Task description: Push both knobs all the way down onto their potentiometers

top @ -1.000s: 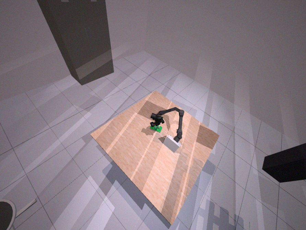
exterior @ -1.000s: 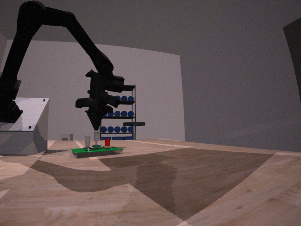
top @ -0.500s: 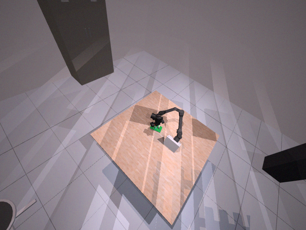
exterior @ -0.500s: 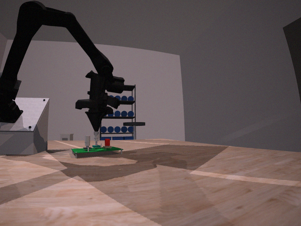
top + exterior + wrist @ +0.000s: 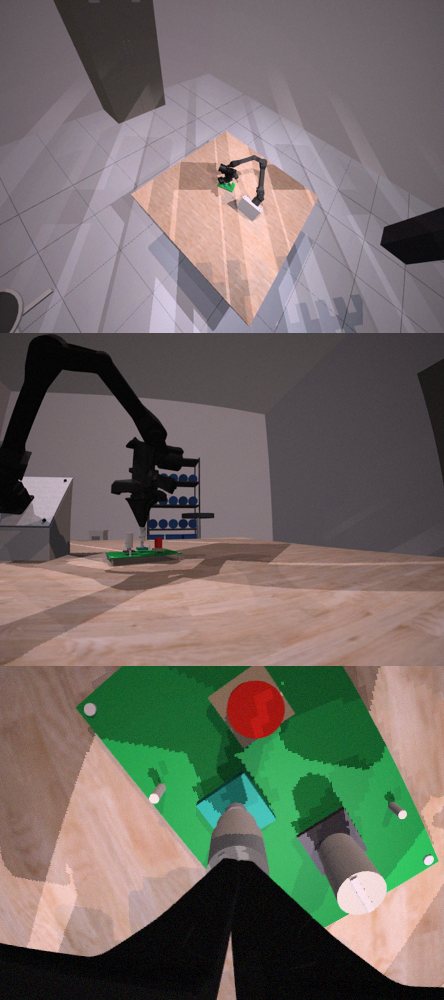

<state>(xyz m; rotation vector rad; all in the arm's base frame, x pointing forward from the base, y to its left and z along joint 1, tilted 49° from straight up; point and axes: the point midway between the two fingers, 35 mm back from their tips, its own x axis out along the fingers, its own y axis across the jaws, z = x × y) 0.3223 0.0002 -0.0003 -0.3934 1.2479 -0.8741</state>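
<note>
Right now my gripper tip is 4 cm to the left of the knob, 3 cm past it and 3 cm above it.
</note>
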